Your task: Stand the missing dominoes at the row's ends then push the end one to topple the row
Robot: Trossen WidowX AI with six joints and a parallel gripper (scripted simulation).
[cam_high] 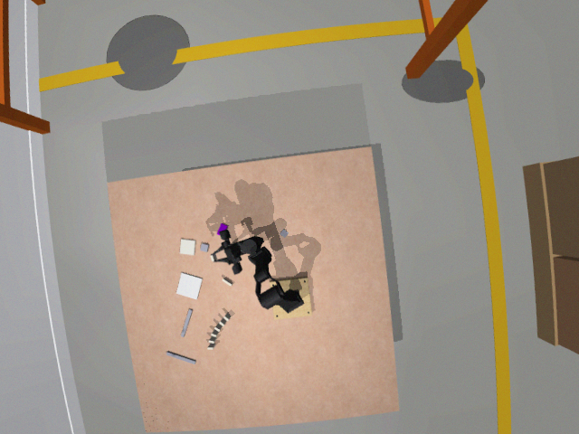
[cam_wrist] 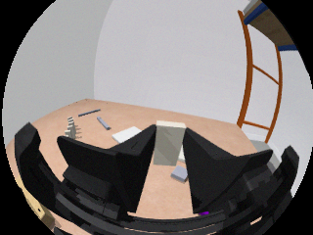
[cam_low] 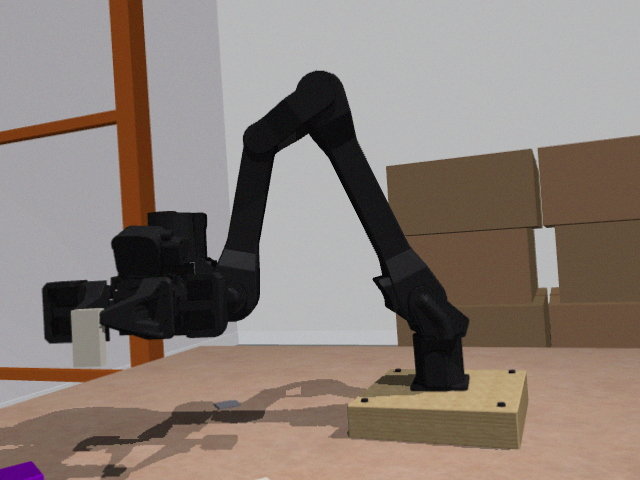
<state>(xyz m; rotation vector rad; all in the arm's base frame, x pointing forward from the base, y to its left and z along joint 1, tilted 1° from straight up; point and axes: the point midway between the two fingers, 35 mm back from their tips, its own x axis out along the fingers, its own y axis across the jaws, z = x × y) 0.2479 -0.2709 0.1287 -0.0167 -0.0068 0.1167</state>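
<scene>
The purple block lies 3 cm behind my gripper tip, 11 cm to the right of it and 15 cm below it. Round my gripper tip: small grey tile: 31 cm behind, 3 cm to the right, 16 cm below.
</scene>
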